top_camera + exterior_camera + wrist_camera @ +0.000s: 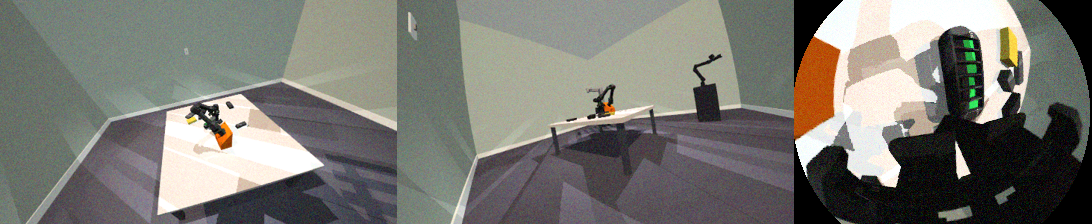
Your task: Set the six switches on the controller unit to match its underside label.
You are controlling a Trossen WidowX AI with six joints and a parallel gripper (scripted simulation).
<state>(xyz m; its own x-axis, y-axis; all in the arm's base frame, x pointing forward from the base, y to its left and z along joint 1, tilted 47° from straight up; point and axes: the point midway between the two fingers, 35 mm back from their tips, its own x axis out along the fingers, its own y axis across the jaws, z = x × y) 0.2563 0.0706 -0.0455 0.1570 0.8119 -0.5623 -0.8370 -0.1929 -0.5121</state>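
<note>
My gripper tip is now 70 mm short of the grey box, 40 mm above it and 30 mm to the left of it. From my gripper tip the other things lie so: yellow block: 280 mm to the left, 160 mm ahead, 40 mm below.
</note>
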